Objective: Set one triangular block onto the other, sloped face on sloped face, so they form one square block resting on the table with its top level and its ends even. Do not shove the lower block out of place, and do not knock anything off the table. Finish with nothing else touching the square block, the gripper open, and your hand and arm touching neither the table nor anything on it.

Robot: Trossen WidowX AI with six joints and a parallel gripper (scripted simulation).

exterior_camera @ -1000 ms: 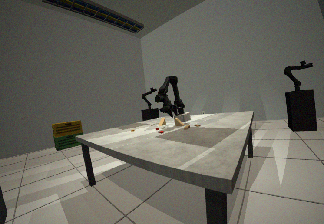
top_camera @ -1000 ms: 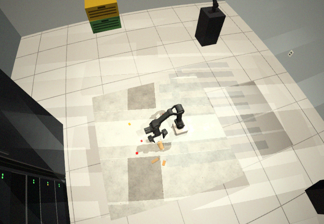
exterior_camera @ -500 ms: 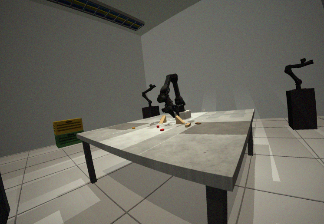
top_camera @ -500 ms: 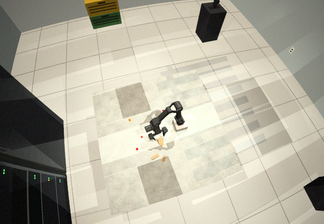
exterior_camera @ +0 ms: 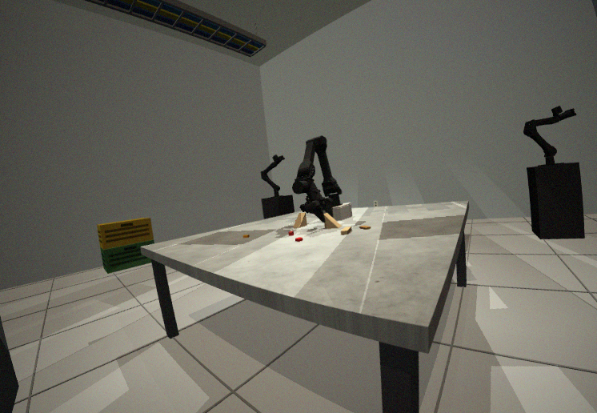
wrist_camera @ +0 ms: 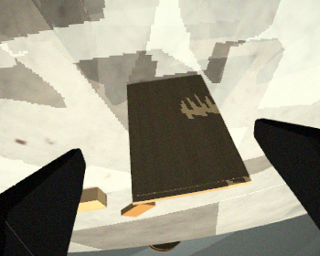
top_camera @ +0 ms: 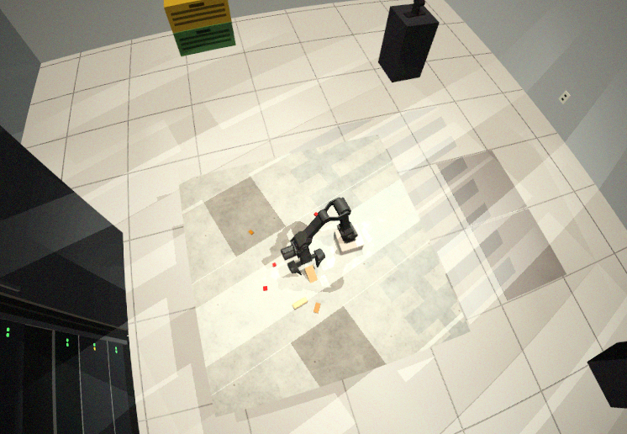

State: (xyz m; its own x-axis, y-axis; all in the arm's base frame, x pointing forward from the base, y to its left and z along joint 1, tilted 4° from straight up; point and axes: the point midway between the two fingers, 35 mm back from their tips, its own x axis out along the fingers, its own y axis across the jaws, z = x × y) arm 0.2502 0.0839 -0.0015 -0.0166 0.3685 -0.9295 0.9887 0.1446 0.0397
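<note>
The triangular block lies 2 cm below my gripper tip. Round my gripper tip: flat tan slab 14 cm to the left, 9 cm ahead, 3 cm below; then orange cube 31 cm to the right, 23 cm ahead, 3 cm below.
</note>
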